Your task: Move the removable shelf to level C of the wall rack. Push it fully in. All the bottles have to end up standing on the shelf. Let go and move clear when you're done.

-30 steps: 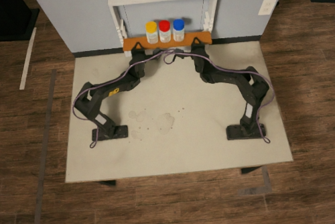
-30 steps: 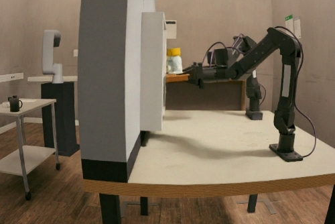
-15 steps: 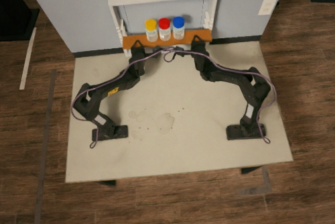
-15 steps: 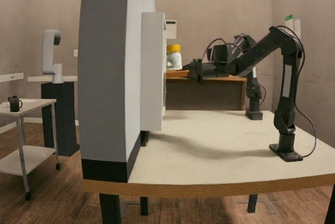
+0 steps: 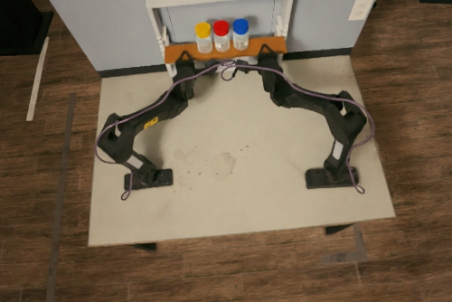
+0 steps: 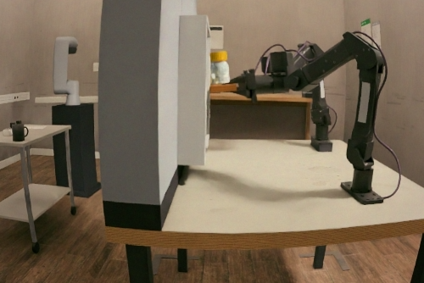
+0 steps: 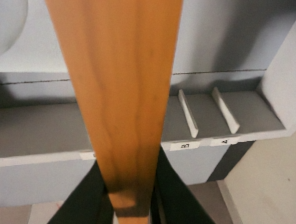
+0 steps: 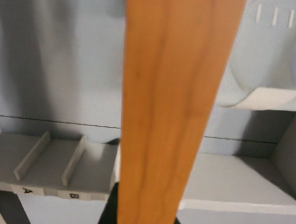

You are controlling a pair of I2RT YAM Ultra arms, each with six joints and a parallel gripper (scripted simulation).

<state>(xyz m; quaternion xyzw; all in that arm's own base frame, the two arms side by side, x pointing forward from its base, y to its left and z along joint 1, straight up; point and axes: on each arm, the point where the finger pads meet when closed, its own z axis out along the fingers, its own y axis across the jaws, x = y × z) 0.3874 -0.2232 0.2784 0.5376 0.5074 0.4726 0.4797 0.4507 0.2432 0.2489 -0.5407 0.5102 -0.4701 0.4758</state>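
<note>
My right gripper is now 10 mm short of the blue-capped bottle, 90 mm to the right of it and 60 mm below it. From my right hand the other things lie so: wall rack: 80 mm ahead, 160 mm to the left; removable shelf: 10 mm behind, 150 mm to the left; red-capped bottle: 160 mm to the left, 60 mm above.
My left hand is 2 cm short of the yellow-capped bottle, 8 cm to the left of it and 6 cm below it. From my left hand the other things lie so: wall rack: 11 cm ahead, 14 cm to the right; then removable shelf: 2 cm ahead, 15 cm to the right; then red-capped bottle: 3 cm ahead, 14 cm to the right, 6 cm above.
</note>
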